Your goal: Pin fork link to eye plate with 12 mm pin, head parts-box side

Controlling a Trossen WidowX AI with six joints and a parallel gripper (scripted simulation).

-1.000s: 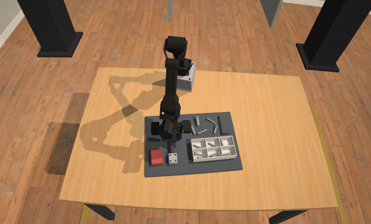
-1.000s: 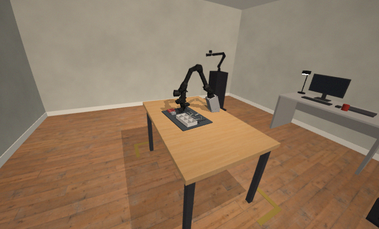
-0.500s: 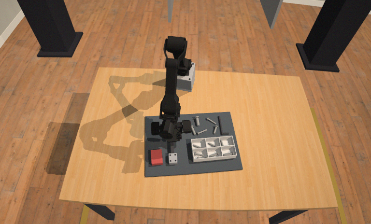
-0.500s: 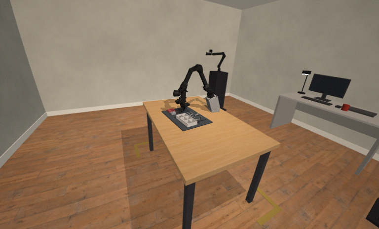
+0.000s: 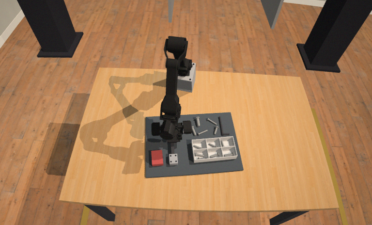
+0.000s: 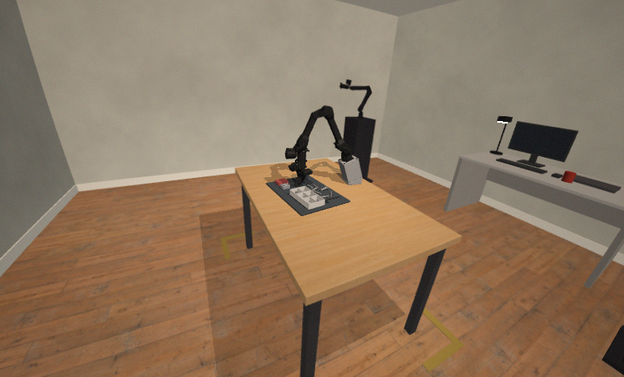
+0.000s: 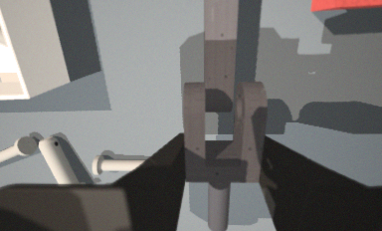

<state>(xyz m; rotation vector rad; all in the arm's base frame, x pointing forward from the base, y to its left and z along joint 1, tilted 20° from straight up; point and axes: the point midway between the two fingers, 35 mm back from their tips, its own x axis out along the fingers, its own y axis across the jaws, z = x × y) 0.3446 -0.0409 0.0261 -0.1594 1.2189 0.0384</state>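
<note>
My hand is 5 cm above the dark eye plate bar and 4 cm short of it. Round my hand: pale pin (11 cm to the left, 6 cm below, 5 cm behind); light grey block (11 cm ahead, 5 cm below, 1 cm to the left); red block (11 cm ahead, 6 cm to the right, 5 cm below).
</note>
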